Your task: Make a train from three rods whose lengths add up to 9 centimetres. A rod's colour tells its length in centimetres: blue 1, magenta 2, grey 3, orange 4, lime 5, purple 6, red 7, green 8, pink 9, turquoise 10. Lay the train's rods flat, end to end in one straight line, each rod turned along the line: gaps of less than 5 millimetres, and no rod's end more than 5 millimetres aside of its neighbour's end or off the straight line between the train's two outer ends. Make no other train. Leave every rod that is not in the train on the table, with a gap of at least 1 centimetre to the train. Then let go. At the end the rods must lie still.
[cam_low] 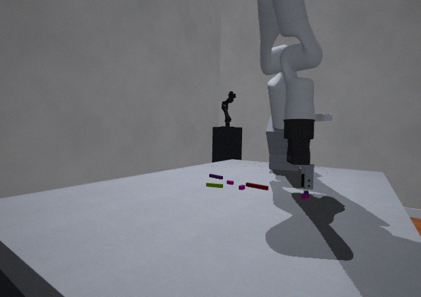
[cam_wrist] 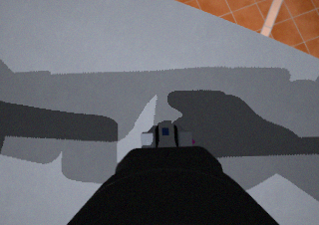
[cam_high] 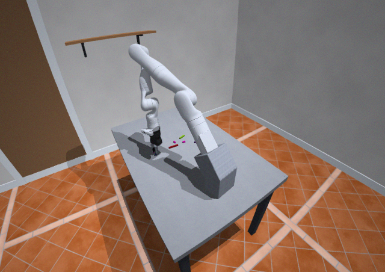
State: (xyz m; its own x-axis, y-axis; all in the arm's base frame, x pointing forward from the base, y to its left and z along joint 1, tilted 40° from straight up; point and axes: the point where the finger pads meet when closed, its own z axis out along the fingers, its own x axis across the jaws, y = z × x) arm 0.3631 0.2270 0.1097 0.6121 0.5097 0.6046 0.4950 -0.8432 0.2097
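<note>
The blue rod is 3 cm below my hand. Also, from my hand: purple rod (2 cm ahead, 32 cm to the right, 3 cm below); lime rod (12 cm ahead, 23 cm to the right, 3 cm below); red rod (3 cm ahead, 14 cm to the right, 3 cm below).
</note>
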